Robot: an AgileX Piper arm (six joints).
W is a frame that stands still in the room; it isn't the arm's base.
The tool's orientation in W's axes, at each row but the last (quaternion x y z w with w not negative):
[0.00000, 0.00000, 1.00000, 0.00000]
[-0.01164, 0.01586, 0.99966, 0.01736]
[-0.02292, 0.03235, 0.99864, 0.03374]
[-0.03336, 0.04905, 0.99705, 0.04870]
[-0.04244, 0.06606, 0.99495, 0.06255]
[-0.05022, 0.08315, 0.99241, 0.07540]
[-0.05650, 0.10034, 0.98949, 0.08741]
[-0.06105, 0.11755, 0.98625, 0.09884]
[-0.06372, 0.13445, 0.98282, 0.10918]
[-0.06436, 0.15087, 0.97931, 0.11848]
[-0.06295, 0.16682, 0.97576, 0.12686]
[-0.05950, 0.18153, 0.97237, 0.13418]
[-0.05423, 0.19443, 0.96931, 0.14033]
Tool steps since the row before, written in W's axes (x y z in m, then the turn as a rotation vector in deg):
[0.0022, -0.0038, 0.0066, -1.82, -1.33, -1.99]
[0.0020, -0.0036, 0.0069, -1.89, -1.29, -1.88]
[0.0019, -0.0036, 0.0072, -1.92, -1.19, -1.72]
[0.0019, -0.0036, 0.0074, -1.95, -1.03, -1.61]
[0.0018, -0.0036, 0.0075, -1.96, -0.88, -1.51]
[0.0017, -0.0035, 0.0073, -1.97, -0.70, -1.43]
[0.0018, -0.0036, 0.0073, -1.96, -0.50, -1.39]
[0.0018, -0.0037, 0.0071, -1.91, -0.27, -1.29]
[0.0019, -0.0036, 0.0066, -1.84, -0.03, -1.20]
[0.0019, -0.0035, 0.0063, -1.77, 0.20, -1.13]
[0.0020, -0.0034, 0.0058, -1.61, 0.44, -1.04]
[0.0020, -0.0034, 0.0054, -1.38, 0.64, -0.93]
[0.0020, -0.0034, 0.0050, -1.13, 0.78, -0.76]
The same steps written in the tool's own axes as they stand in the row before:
[-0.0022, 0.0038, 0.0066, 1.82, 1.33, -1.99]
[-0.0023, 0.0037, 0.0067, 1.89, 1.30, -1.88]
[-0.0025, 0.0039, 0.0069, 1.92, 1.21, -1.71]
[-0.0028, 0.0041, 0.0069, 1.95, 1.06, -1.58]
[-0.0029, 0.0043, 0.0068, 1.97, 0.93, -1.46]
[-0.0030, 0.0043, 0.0064, 2.00, 0.77, -1.35]
[-0.0033, 0.0045, 0.0062, 2.02, 0.58, -1.27]
[-0.0034, 0.0047, 0.0058, 1.99, 0.37, -1.12]
[-0.0036, 0.0046, 0.0051, 1.96, 0.15, -0.98]
[-0.0036, 0.0045, 0.0047, 1.93, -0.06, -0.85]
[-0.0036, 0.0044, 0.0041, 1.82, -0.29, -0.69]
[-0.0036, 0.0043, 0.0036, 1.63, -0.50, -0.53]
[-0.0036, 0.0042, 0.0032, 1.40, -0.63, -0.34]

